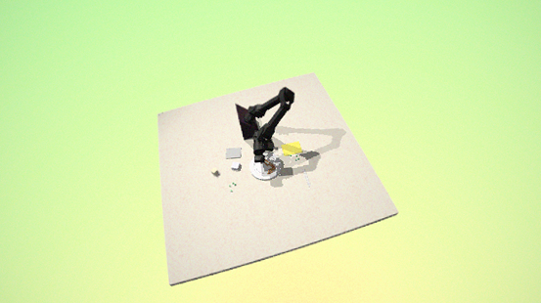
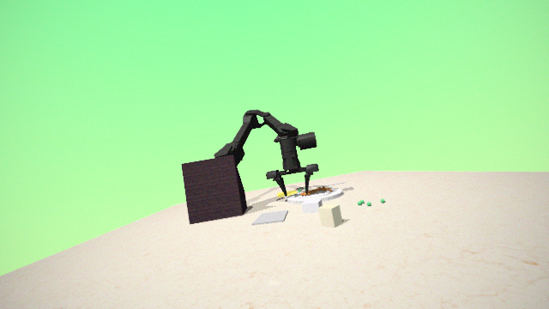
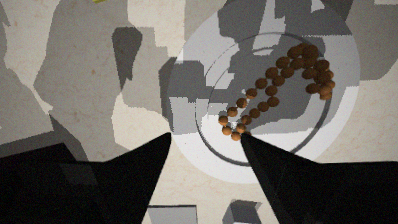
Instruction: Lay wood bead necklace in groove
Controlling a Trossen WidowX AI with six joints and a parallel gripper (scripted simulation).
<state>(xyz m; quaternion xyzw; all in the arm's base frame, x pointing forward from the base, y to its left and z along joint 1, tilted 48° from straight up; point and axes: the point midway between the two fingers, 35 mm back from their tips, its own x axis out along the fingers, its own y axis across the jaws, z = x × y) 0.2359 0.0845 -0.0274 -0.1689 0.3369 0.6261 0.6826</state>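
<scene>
Now: gripper tip 60 mm short of the round white bead board, 10 mm to the right of it and 10 mm above it. From my gripper tip the other things lie so: cream cube (30 mm ahead, 310 mm to the right); then yellow card (20 mm behind, 200 mm to the left, 20 mm below); then grey flat plate (90 mm behind, 170 mm to the right, 20 mm below).
</scene>
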